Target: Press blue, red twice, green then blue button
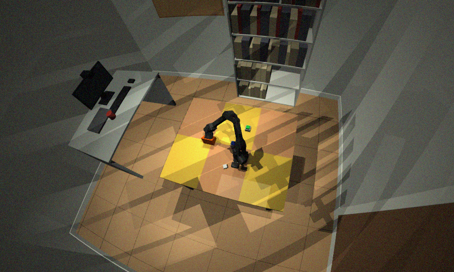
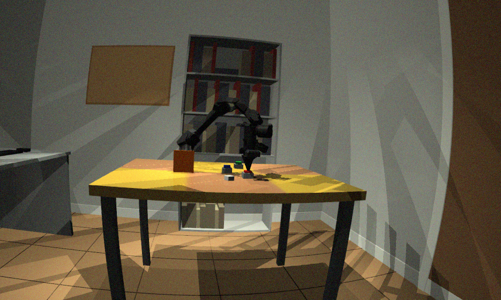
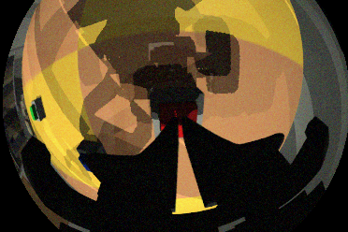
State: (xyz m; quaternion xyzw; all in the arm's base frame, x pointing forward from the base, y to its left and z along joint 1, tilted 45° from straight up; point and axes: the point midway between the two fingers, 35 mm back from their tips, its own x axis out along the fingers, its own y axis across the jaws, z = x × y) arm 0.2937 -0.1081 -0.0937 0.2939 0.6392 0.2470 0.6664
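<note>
My gripper tip is 10 mm above the red button. Also, from my gripper tip: green button: 320 mm to the left, 20 mm ahead; small white block: 100 mm behind, 70 mm to the right, 20 mm below; blue button: 150 mm to the left, 70 mm behind.
</note>
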